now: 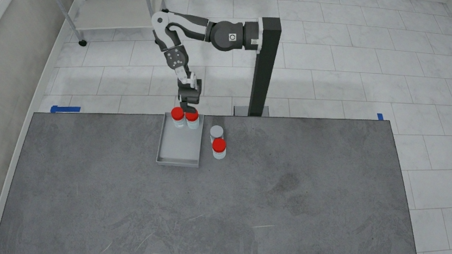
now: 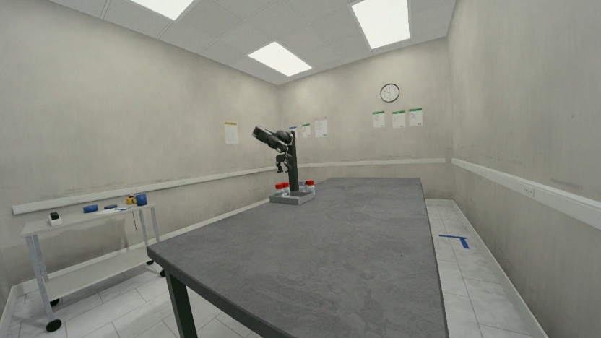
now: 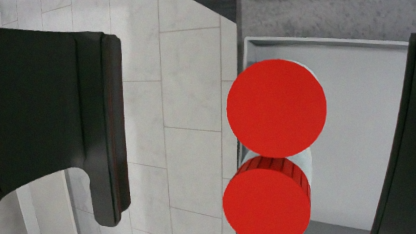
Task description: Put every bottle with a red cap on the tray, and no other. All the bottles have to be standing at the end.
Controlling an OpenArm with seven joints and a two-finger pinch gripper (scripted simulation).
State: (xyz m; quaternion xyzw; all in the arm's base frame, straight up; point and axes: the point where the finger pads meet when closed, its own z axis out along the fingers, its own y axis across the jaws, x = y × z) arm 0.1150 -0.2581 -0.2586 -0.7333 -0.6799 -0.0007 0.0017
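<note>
The grey-capped bottle lies 8 cm ahead of my hand, 10 cm to the left of it and 14 cm below it. Also, from my hand: grey tray 8 cm ahead, 6 cm to the right, 17 cm below.
</note>
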